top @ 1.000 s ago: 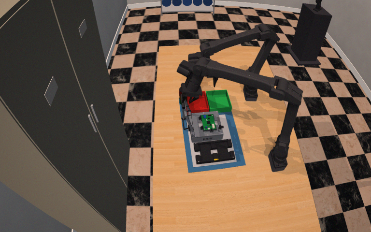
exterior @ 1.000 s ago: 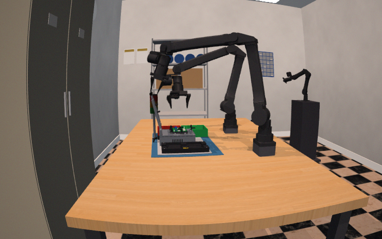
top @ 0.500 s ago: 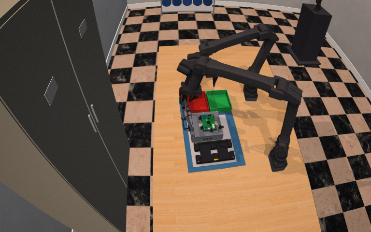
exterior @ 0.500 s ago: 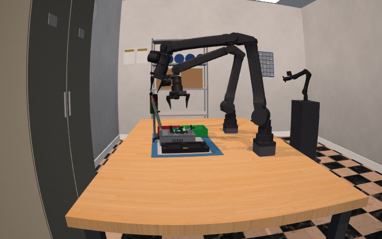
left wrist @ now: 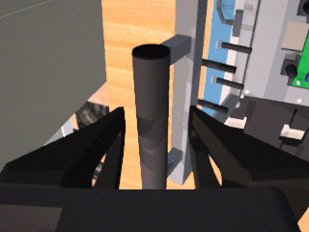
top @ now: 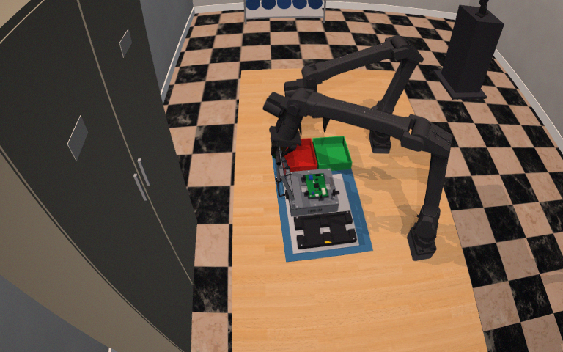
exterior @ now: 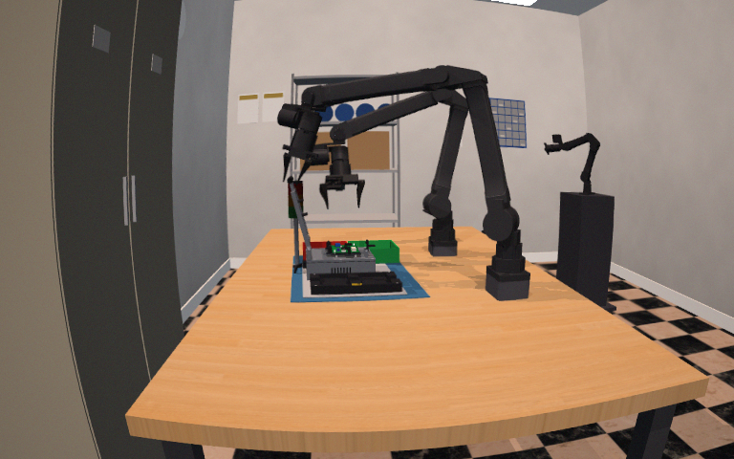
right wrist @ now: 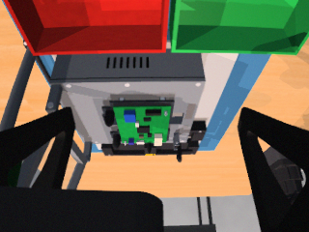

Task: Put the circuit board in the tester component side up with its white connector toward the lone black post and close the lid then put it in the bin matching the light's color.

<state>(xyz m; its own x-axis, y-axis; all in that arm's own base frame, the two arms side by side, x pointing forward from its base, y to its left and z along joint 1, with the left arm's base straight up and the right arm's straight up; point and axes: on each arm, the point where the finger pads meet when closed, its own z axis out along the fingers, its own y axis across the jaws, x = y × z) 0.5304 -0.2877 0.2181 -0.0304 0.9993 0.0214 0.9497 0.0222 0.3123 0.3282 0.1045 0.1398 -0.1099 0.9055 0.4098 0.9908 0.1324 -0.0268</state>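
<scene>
My left gripper is now 2 cm past the clear lid and 8 cm above it. From my left hand the other things lie so: hook (21 cm behind, 7 cm to the left, 18 cm below); then green circuit board (15 cm behind, 1 cm to the left, 19 cm below); then red bin (11 cm behind, 19 cm to the right, 25 cm below).
</scene>
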